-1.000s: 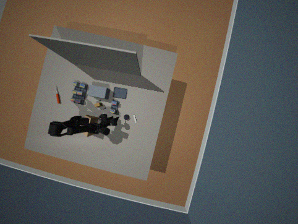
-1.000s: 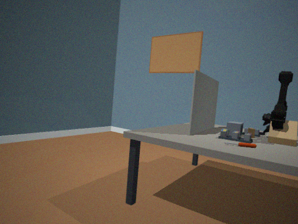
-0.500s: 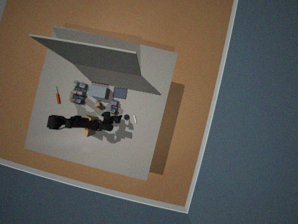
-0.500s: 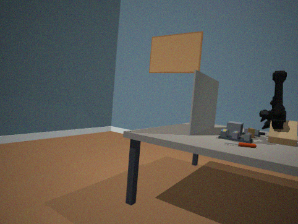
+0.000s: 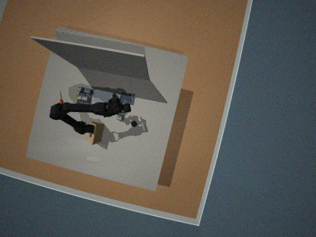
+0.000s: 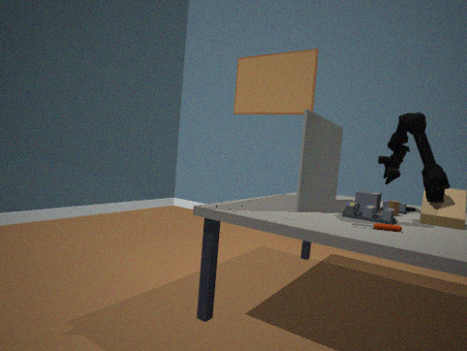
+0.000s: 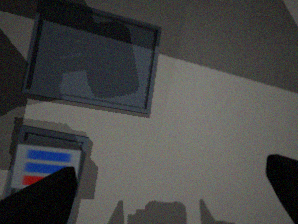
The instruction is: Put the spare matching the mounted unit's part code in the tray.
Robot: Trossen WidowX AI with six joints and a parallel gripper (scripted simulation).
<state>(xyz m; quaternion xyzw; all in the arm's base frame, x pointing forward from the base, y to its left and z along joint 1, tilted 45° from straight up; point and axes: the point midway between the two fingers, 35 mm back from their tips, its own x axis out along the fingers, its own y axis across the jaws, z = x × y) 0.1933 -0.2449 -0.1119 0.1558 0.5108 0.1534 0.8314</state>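
The grey spare is 100 mm behind my gripper tip, 70 mm to the left of it and 110 mm below it. Also, from my gripper tip: tray (90 mm ahead, 30 mm to the left, 150 mm below); then brown block (50 mm behind, 210 mm to the left, 120 mm below); then black disc (140 mm behind, 60 mm to the right, 140 mm below).
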